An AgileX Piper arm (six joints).
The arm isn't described. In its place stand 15 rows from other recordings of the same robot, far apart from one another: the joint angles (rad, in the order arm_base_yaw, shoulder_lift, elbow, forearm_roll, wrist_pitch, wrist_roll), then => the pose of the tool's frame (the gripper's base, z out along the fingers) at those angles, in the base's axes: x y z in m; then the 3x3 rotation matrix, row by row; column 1 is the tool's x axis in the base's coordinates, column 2 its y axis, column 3 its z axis.
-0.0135 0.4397 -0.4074 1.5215 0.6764 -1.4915 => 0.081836 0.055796 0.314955; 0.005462 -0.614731 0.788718; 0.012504 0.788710 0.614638; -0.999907 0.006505 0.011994
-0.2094 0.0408 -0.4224 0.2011 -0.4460 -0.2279 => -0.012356 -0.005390 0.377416; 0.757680 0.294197 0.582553; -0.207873 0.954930 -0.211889; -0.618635 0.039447 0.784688
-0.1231 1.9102 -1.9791 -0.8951 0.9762 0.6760 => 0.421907 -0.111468 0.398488; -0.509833 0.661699 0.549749; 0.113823 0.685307 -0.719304; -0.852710 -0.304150 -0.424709
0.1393 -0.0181 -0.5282 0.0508 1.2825 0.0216 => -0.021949 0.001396 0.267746; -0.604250 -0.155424 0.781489; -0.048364 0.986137 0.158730; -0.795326 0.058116 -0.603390
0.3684 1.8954 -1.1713 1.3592 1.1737 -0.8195 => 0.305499 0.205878 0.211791; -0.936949 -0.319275 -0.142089; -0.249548 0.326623 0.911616; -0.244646 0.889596 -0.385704
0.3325 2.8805 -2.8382 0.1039 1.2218 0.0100 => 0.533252 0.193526 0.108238; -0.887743 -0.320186 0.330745; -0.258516 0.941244 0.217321; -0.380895 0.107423 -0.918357
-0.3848 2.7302 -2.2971 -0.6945 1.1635 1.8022 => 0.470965 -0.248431 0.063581; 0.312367 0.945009 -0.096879; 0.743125 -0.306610 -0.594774; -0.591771 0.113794 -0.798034
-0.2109 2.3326 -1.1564 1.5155 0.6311 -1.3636 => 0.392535 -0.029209 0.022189; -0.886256 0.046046 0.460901; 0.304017 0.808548 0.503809; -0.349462 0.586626 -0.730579
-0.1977 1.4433 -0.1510 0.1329 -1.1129 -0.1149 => 0.196466 -0.050386 0.173077; -0.110932 0.305314 0.945768; -0.034325 0.949897 -0.310673; -0.993235 -0.066927 -0.094894
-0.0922 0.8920 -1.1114 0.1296 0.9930 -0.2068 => 0.155615 -0.004495 0.406626; -0.623374 -0.077185 0.778105; -0.077460 0.996317 0.036775; -0.778078 -0.037347 -0.627056
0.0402 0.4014 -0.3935 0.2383 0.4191 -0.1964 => 0.088644 0.012314 0.281376; -0.325860 -0.123705 0.937290; 0.008763 0.990965 0.133835; -0.945378 0.051825 -0.321831
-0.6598 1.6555 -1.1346 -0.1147 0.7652 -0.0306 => 0.258201 -0.209439 0.231296; -0.802225 0.546643 0.240035; 0.479462 0.829461 -0.286551; -0.355740 -0.114791 -0.927508
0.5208 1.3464 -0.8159 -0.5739 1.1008 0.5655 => 0.211671 0.070639 0.239996; -0.938173 -0.138741 0.317149; -0.258717 0.889726 -0.376102; -0.229995 -0.434900 -0.870612
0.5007 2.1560 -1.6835 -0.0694 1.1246 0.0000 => 0.383829 0.203546 0.172563; -0.860913 -0.501747 0.084136; -0.505214 0.862624 -0.025268; -0.059900 -0.064260 -0.996134
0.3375 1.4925 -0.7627 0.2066 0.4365 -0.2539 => 0.255716 0.098101 0.195324; -0.801899 -0.423077 0.421857; -0.351247 0.905013 0.239950; -0.483304 0.044240 -0.874334
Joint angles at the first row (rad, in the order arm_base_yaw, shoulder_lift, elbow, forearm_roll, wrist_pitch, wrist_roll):
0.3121 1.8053 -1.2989 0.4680 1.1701 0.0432
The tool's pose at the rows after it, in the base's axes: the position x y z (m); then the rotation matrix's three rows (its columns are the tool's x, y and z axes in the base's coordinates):
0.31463 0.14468 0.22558; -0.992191 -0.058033 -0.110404; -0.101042 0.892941 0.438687; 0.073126 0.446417 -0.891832
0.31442 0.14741 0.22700; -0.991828 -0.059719 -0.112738; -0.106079 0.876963 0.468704; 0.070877 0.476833 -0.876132
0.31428 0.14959 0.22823; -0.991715 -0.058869 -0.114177; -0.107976 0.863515 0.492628; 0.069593 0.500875 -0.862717
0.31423 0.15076 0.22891; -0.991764 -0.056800 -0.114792; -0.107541 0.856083 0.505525; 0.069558 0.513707 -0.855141
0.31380 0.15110 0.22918; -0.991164 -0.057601 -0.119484; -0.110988 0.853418 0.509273; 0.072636 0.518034 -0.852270
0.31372 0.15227 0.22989; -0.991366 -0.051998 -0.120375; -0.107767 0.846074 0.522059; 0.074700 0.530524 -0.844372
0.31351 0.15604 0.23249; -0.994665 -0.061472 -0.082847; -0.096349 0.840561 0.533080; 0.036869 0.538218 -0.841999
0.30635 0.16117 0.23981; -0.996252 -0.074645 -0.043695; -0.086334 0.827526 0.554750; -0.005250 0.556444 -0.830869
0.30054 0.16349 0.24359; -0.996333 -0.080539 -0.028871; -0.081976 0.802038 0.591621; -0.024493 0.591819 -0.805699
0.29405 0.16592 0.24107; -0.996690 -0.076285 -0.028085; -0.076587 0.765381 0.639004; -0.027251 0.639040 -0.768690
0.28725 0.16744 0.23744; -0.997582 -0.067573 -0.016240; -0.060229 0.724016 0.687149; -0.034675 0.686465 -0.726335
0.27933 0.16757 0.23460; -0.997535 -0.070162 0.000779; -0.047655 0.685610 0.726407; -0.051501 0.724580 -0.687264
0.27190 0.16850 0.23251; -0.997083 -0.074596 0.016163; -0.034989 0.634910 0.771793; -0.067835 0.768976 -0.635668
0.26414 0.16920 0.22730; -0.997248 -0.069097 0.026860; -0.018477 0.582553 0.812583; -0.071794 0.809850 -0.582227
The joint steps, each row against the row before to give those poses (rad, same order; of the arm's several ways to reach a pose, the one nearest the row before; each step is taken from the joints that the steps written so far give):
0.0000 0.0000 0.0000 0.0443 0.0000 -0.0233
0.0000 0.0000 0.0000 0.0369 0.0000 -0.0199
0.0000 -0.0001 0.0000 0.0298 0.0000 -0.0139
0.0000 0.0001 0.0000 0.0163 0.0000 -0.0060
0.0000 -0.0001 0.0000 0.0053 0.0046 -0.0034
0.0000 0.0001 0.0000 0.0163 0.0004 -0.0025
0.0111 -0.0113 0.0061 0.0098 -0.0397 -0.0023
0.0194 -0.0373 0.0257 0.0226 -0.0415 -0.0021
0.0045 -0.0253 0.0282 0.0510 -0.0211 -0.0294
0.0014 -0.0158 0.0460 0.0803 -0.0235 -0.0532
0.0000 -0.0181 0.0559 0.0921 -0.0328 -0.0638
0.0000 -0.0240 0.0589 0.0858 -0.0302 -0.0726
0.0000 -0.0202 0.0557 0.1053 -0.0189 -0.0877
0.0006 -0.0128 0.0614 0.1128 -0.0111 -0.0932

